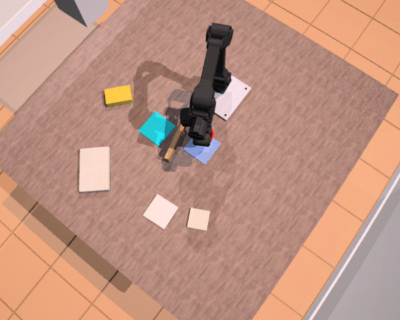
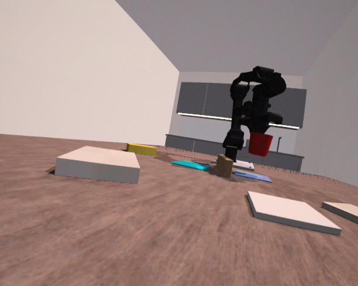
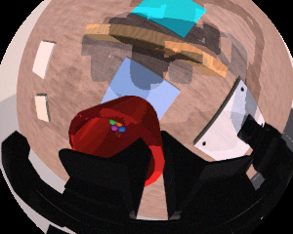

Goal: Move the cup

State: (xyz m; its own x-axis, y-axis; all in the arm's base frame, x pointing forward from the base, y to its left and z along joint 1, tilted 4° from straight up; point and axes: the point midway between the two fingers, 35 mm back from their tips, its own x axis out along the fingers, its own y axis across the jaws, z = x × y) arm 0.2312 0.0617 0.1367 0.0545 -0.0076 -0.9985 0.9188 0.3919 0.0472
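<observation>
Right now the teal pad is 60 mm ahead of my gripper tip, 200 mm to the right of it and 110 mm below it. Also, from my gripper tip: blue pad 30 mm ahead, 10 mm to the left, 110 mm below; then wooden bar 50 mm ahead, 100 mm to the right, 90 mm below; then red cup 30 mm ahead, 10 mm to the left.
</observation>
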